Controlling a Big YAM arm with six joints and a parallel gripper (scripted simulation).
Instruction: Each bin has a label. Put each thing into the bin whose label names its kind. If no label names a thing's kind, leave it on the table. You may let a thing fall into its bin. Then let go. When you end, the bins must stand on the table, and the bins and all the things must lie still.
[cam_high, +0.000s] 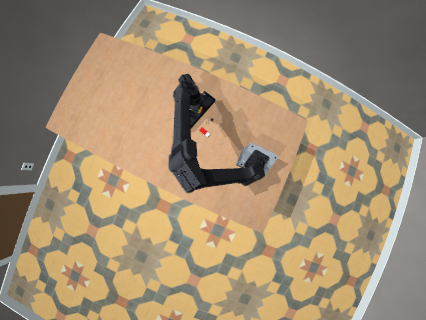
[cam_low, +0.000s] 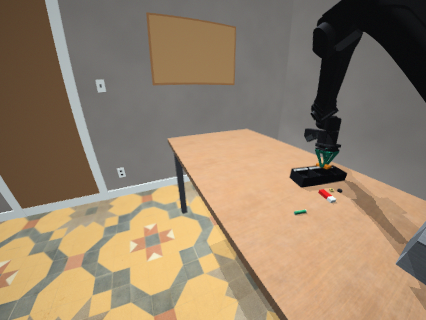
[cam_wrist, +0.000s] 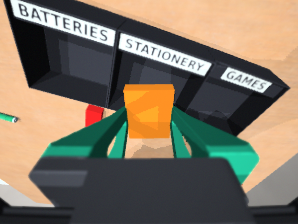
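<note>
Right now my hand is 10 mm above the orange block. Round my hand: black nut: 100 mm behind, 70 mm below; green battery: 260 mm to the left, 110 mm behind, 70 mm below; yellow nut: 80 mm behind, 70 mm below, 30 mm to the left.
</note>
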